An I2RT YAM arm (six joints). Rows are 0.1 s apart.
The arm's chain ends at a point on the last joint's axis. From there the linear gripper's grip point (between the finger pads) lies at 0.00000 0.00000 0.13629 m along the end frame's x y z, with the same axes.
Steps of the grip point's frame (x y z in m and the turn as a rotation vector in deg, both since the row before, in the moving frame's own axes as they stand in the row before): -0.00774, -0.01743, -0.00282, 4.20, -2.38, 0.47; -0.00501, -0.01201, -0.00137, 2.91, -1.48, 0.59; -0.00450, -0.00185, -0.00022, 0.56, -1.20, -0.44; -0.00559, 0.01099, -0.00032, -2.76, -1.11, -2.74
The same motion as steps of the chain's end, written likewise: -0.00213, -0.00743, -0.00234, 4.20, -2.38, 0.47; -0.00153, -0.00507, -0.00115, 2.91, -1.48, 0.59; -0.00164, -0.00053, -0.00018, 0.56, -1.20, -0.44; -0.00311, 0.00437, -0.00014, -2.76, -1.11, -2.74
